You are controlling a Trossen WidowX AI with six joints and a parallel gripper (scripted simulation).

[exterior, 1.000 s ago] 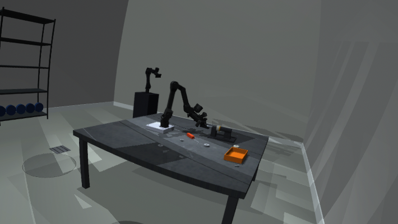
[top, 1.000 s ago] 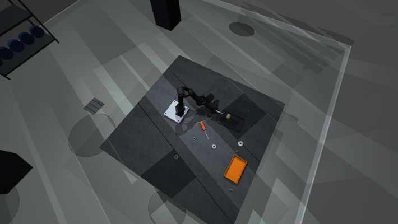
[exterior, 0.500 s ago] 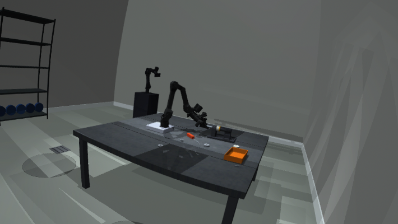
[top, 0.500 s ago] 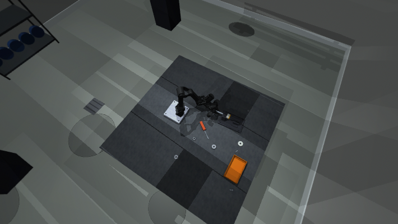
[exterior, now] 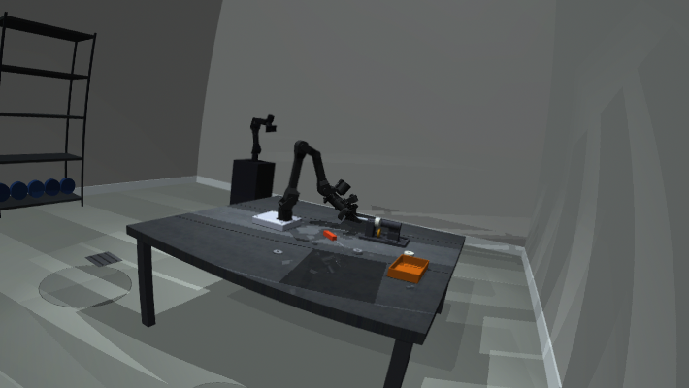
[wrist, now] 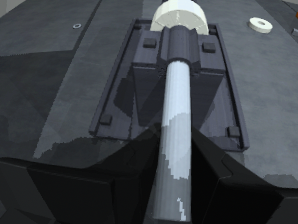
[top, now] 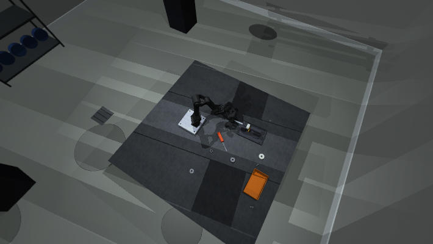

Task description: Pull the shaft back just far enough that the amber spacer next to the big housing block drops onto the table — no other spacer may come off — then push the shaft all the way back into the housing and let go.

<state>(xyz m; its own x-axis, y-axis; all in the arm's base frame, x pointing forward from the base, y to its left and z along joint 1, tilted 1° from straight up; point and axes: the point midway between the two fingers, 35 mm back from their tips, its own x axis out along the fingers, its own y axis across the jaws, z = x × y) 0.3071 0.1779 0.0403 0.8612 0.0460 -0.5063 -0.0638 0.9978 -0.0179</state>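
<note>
Right now my gripper tip is 20 mm short of the steel shaft and 20 mm below it. The rest, counted from my gripper tip: screwdriver: 50 mm behind, 200 mm to the right, 60 mm below; then amber spacer: 100 mm ahead, 10 mm to the left, 20 mm below; then cream spacer: 80 mm ahead, 20 mm above.
</note>
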